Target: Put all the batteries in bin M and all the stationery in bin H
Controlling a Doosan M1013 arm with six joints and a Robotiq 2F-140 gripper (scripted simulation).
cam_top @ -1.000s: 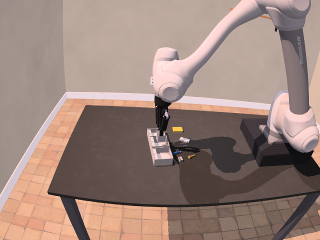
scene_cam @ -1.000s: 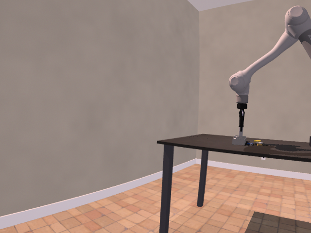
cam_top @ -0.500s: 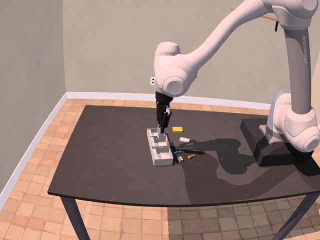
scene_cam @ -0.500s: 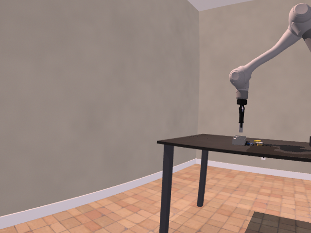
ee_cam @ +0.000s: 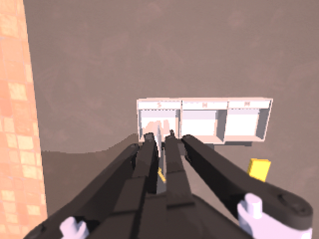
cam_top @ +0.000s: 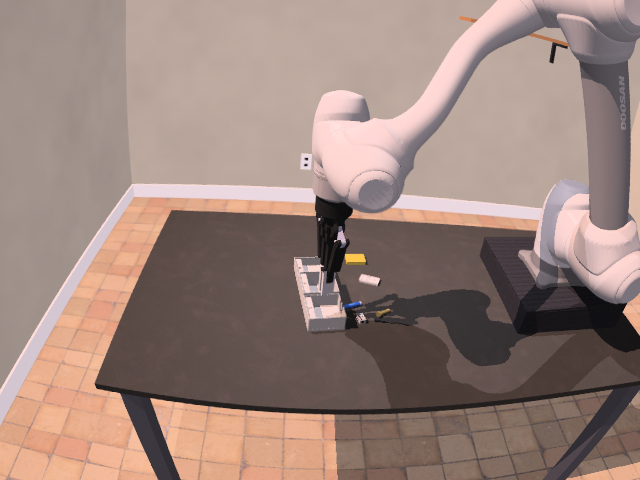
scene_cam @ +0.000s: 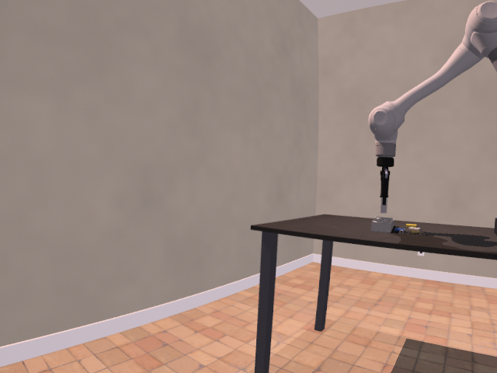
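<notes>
The small blue thing is 100 mm below my hand, 70 mm behind it and 40 mm to the right of it. The rest, counted from my hand: small white block (150 mm to the right, 120 mm behind, 100 mm below); then three joined white bins (90 mm below, 80 mm to the right, 10 mm ahead); then gold bolt (140 mm behind, 100 mm below, 10 mm to the right).
</notes>
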